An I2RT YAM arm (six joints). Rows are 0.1 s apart.
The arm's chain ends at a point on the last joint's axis. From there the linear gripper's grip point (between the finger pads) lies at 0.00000 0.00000 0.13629 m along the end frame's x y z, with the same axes.
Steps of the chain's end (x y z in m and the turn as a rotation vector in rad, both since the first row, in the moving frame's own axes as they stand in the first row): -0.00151, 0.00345, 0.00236, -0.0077, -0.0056, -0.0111; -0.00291, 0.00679, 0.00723, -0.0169, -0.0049, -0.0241; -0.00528, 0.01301, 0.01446, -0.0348, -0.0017, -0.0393; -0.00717, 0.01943, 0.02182, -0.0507, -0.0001, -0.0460; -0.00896, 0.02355, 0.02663, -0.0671, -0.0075, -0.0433; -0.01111, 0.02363, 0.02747, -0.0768, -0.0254, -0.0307
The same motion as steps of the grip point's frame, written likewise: -0.00227, 0.00450, 0.00235, -0.0077, -0.0056, -0.0111; -0.00355, 0.00910, 0.00721, -0.0169, -0.0049, -0.0241; -0.00542, 0.01776, 0.01438, -0.0348, -0.0017, -0.0393; -0.00702, 0.02633, 0.02164, -0.0507, -0.0001, -0.0460; -0.00978, 0.03271, 0.02632, -0.0671, -0.0075, -0.0433; -0.01441, 0.03414, 0.02702, -0.0768, -0.0254, -0.0307
